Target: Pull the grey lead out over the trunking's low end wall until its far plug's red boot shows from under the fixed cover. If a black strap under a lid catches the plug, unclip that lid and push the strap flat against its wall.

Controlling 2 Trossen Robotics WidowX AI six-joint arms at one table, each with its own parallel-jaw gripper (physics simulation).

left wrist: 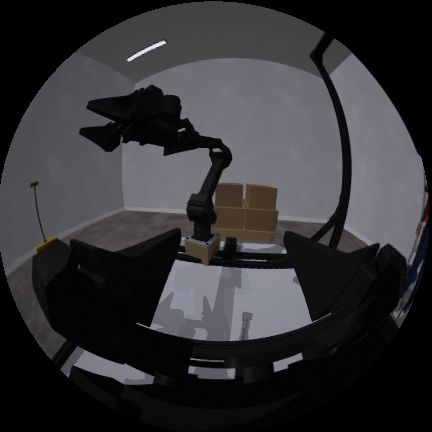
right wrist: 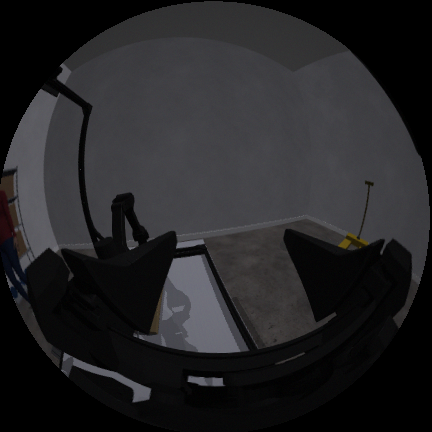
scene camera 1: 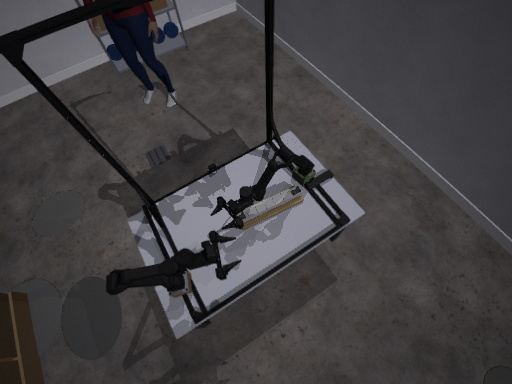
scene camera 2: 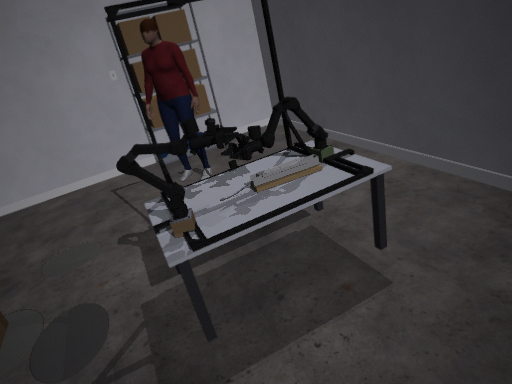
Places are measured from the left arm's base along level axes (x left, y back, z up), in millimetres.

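Pixels of known places: left gripper, between the fingertips: [left wrist: 234, 235] [scene camera 1: 215, 222] [scene camera 2: 225, 155]; right gripper, between the fingertips: [left wrist: 81, 119] [right wrist: 232, 235] [scene camera 1: 238, 249] [scene camera 2: 237, 130]; left arm's base, origin of its link: [scene camera 1: 304, 170] [scene camera 2: 321, 147]; right arm's base, origin of its link: [left wrist: 202, 236] [scene camera 1: 177, 283] [scene camera 2: 180, 215].
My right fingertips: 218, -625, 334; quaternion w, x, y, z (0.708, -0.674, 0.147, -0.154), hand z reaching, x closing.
Ahead of a thing's pixels: the offset from my right fingertips to its middle, as dx, dy, dz. "spot": to the spot under its first point. Level surfaces: height alone.
The white trunking @(-191, +324, -370) [scene camera 1: 269, 204] [scene camera 2: 285, 173] lies on a wooden base [scene camera 1: 272, 213] [scene camera 2: 289, 179] [right wrist: 156, 320]. The thin grey lead @(spot: -249, +53, -388) [scene camera 2: 241, 192] [left wrist: 245, 329] runs from the trunking's left end onto the table; a pale block @(spot: -280, -47, -400) [left wrist: 247, 316] is at its loose end. My left gripper [scene camera 1: 219, 220] [left wrist: 234, 235] is open and empty, above the table near that end. My right gripper [scene camera 1: 237, 250] [left wrist: 81, 119] [right wrist: 232, 235] is open and empty, held higher, at the lower left of the trunking in scene camera 1. The red boot and black strap do not show; the lid edges are too small to tell.
The white table @(dz -408) [scene camera 1: 295, 235] [scene camera 2: 210, 222] carries black frame rails [scene camera 1: 327, 204] [scene camera 2: 280, 210] and tall posts [scene camera 1: 270, 75]. A person [scene camera 1: 135, 45] [scene camera 2: 170, 75] stands behind it by a shelf rack. My left arm [scene camera 1: 265, 180] [scene camera 2: 272, 122] reaches over the trunking's upper side in scene camera 1.
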